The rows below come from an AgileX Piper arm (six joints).
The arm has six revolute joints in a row. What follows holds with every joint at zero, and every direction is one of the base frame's. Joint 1 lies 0.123 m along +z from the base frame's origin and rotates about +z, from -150 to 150 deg. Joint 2 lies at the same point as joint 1 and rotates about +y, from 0 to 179.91 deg. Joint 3 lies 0.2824 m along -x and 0.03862 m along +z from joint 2 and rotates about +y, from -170 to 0 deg. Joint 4 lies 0.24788 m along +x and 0.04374 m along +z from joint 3 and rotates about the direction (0.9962, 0, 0.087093), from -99.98 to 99.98 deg. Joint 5 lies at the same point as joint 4 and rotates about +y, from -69.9 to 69.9 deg. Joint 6 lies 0.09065 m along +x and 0.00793 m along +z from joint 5 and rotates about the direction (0.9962, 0, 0.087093), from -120 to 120 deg. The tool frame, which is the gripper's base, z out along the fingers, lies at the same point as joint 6; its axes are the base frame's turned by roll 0, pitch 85.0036 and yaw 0 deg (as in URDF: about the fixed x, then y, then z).
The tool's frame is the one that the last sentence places.
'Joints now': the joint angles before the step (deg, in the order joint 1, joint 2, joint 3, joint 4, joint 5, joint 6). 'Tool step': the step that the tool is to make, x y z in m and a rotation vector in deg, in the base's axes. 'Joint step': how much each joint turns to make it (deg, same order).
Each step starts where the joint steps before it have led.
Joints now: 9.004 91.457 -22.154 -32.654 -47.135 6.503
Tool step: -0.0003 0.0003 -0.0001 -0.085 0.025 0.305
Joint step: -0.008 -0.006 0.008 -0.385 -0.004 0.100
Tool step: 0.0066 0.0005 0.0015 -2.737 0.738 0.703
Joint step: 0.005 0.022 -2.056 -1.913 3.762 0.179
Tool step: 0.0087 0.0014 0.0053 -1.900 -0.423 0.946
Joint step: -0.011 -0.014 -2.567 -2.280 2.715 0.674
